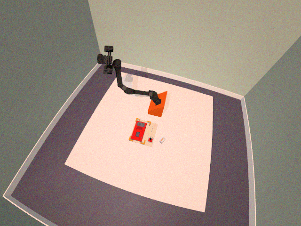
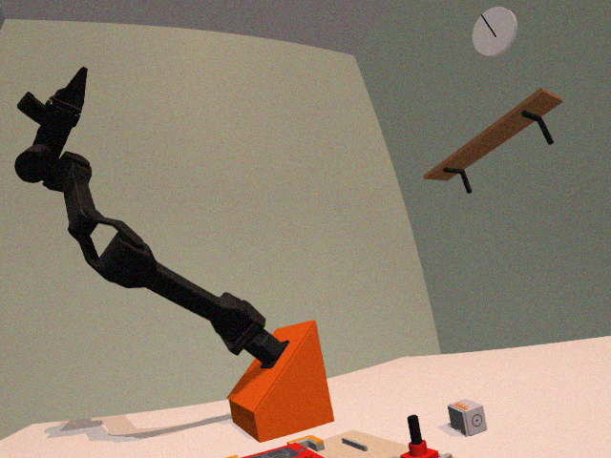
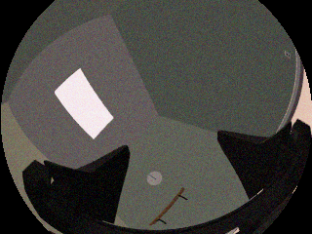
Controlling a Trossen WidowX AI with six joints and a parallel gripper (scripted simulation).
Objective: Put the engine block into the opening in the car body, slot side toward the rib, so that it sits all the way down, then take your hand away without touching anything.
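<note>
Now: the grey engine block 670 mm below my gripper tip, 470 mm to the left of it and 210 mm ahead of it.
</note>
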